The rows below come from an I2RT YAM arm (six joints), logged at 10 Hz.
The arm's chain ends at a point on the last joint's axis. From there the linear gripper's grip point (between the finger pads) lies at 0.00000 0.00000 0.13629 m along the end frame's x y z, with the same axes.
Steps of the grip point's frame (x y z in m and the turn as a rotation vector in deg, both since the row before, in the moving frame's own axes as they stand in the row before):
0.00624, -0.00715, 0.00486, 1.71, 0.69, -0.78
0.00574, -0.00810, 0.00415, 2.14, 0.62, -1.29
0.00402, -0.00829, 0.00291, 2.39, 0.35, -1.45
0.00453, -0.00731, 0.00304, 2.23, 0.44, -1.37
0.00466, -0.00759, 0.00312, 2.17, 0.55, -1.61
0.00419, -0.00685, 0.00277, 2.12, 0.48, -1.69
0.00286, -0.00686, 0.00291, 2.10, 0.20, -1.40
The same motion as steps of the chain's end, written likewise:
0.00463, -0.00307, 0.00493, 1.71, 0.69, -0.78
0.00432, -0.00299, 0.00425, 2.14, 0.62, -1.29
0.00326, -0.00260, 0.00303, 2.39, 0.35, -1.45
0.00355, -0.00199, 0.00315, 2.23, 0.44, -1.37
0.00342, -0.00241, 0.00322, 2.17, 0.55, -1.61
0.00312, -0.00179, 0.00287, 2.12, 0.48, -1.69
0.00245, -0.00186, 0.00300, 2.10, 0.20, -1.40

